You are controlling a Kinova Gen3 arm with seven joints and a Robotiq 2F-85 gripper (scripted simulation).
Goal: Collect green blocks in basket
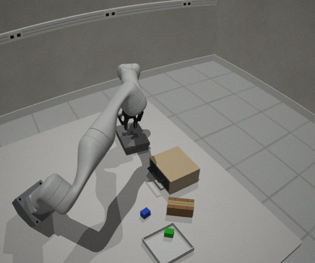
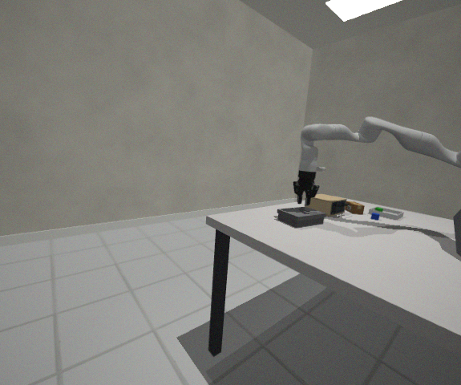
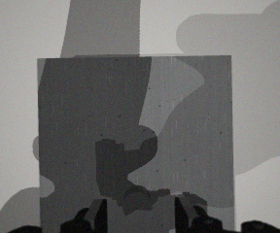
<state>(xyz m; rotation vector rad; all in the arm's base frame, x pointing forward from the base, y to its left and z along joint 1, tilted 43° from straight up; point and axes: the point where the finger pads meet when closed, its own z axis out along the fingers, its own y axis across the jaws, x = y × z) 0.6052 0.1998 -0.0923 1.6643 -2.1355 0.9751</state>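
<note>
The knobbed lid lies 5 cm below my hand. Also, from my hand: blue block 41 cm to the right, 25 cm behind, 9 cm below; then light wooden cabinet 32 cm to the right, 6 cm below, 1 cm behind; then darker brown wooden box 49 cm to the right, 12 cm behind, 7 cm below.
</note>
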